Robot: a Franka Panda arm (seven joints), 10 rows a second.
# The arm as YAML. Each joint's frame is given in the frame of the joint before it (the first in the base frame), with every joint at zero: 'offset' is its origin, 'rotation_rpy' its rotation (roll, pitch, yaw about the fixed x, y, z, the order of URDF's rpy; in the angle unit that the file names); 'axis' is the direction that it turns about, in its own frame. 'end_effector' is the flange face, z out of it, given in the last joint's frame.
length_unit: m
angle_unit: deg
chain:
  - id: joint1
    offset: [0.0, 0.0, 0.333]
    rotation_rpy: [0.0, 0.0, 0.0]
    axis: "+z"
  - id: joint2
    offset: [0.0, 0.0, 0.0]
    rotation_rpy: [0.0, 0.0, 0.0]
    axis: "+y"
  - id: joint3
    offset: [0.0, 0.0, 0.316]
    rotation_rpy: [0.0, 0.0, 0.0]
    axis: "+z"
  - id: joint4
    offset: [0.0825, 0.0, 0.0]
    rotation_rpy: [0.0, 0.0, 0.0]
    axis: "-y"
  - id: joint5
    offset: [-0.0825, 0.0, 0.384]
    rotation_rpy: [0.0, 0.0, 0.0]
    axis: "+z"
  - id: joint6
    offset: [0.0, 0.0, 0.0]
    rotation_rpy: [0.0, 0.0, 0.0]
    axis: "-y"
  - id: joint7
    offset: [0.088, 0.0, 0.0]
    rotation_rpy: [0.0, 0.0, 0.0]
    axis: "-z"
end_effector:
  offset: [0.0, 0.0, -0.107]
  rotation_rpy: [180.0, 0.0, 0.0]
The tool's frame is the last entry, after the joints.
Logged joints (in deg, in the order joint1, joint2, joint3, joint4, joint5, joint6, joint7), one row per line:
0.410 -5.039 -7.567 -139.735 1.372 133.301 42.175
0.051 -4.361 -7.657 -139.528 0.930 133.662 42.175
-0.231 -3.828 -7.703 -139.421 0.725 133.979 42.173
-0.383 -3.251 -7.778 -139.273 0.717 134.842 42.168
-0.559 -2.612 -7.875 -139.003 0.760 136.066 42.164
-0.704 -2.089 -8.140 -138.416 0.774 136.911 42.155
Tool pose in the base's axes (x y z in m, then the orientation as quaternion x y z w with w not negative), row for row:
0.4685 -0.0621 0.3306 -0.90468 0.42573 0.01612 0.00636
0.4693 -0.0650 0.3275 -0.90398 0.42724 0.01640 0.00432
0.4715 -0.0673 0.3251 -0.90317 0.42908 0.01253 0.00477
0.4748 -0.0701 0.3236 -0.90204 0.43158 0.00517 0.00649
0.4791 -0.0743 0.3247 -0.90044 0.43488 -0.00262 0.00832
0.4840 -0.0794 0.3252 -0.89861 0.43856 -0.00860 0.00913
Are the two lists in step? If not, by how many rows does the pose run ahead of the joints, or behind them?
The pose runs 1 row ahead of the joints: the pose in row i belongs to the joints in row i + 1.
